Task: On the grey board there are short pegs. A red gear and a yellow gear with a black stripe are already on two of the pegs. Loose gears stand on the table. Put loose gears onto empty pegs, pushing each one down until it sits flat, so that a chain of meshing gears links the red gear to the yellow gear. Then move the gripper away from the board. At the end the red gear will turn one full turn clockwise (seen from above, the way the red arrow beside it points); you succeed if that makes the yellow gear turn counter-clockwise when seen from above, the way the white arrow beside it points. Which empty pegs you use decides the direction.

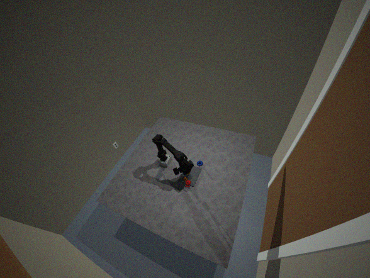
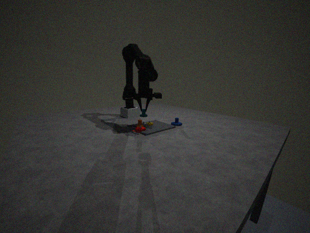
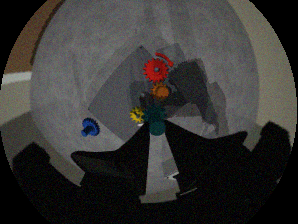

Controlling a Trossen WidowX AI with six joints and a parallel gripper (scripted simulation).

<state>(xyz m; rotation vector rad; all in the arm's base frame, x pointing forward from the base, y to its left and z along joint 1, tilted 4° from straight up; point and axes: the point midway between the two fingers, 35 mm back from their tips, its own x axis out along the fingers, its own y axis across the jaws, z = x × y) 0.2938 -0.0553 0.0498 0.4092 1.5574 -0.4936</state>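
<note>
My gripper tip is now 60 mm above the orange gear, 30 mm to the left of it and 20 mm short of it. The rest, counted from my gripper tip: small teal gear (10 mm below); then red gear (70 mm below, 60 mm ahead, 50 mm to the right); then yellow gear (70 mm below, 40 mm to the left).
</note>
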